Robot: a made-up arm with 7 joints. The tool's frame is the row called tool.
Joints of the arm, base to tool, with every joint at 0 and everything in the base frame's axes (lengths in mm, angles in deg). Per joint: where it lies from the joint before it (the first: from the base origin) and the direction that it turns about. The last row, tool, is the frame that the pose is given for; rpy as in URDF.
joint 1: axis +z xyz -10 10 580
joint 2: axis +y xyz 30 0 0
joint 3: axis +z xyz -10 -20 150
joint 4: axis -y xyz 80 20 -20
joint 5: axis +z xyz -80 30 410
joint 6: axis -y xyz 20 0 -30
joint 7: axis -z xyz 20 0 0
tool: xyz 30 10 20 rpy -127.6 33.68 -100.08
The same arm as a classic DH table. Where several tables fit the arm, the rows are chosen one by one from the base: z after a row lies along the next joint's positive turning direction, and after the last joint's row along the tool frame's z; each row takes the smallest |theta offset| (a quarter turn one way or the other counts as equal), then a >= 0, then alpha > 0; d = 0 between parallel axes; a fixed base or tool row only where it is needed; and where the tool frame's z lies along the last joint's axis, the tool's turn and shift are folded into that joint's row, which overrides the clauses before.
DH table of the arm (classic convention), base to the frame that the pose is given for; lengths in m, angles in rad. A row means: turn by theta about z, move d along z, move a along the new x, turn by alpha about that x. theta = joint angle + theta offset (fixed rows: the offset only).
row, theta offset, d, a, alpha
base (fixed), -0.7854, 0, -0.0141, 0
joint 1, 0.7854, 0.58, 0.03, -1.5708
joint 2, 0, -0.02, -0.01, 1.5708
joint 3, 0, 0.13, 0.08, 1.5708
joint 4, 0, -0.05, -0.08, -1.5708
joint 5, 0, 0.38, 0.02, 1.5708
joint 6, 0, 0, 0.02, 1.5708
joint 7, 1.3431, -0.0386, -0.003, 1.0382
tool (fixed), 0.6993, 0.0365, 0, 0

